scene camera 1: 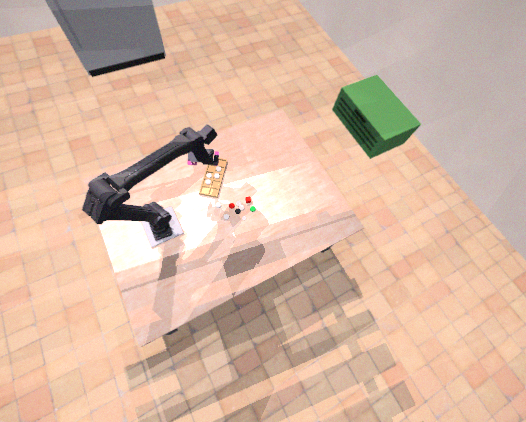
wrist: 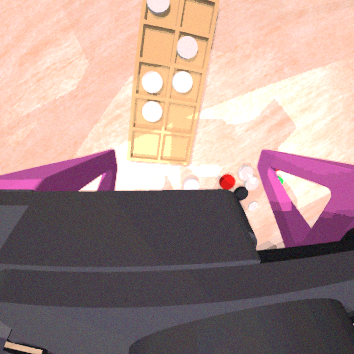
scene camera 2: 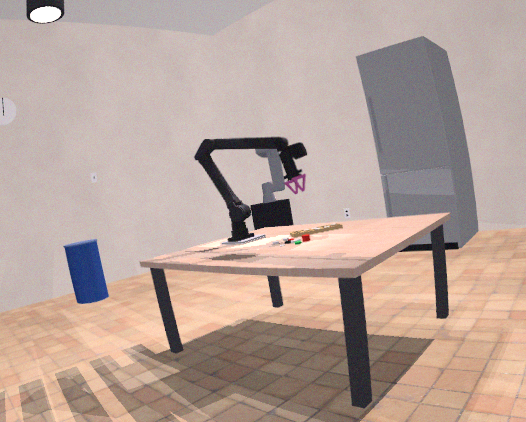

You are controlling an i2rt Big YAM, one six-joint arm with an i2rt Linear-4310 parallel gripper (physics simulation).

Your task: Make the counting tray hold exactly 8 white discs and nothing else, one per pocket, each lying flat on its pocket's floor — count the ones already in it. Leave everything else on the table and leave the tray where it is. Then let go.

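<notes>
The wooden counting tray has two columns of pockets. In the wrist view, white discs lie in the top left pocket, the second row's right, both third-row pockets and the fourth row's left. The second row's left, top right, fourth row's right and both bottom pockets are empty. Several loose white discs lie on the table beside a red disc and a black disc. My gripper is open and empty, high above the table.
A red cube and a green disc lie beside the loose discs on the table. A green box, a grey fridge and a blue barrel stand away from the table.
</notes>
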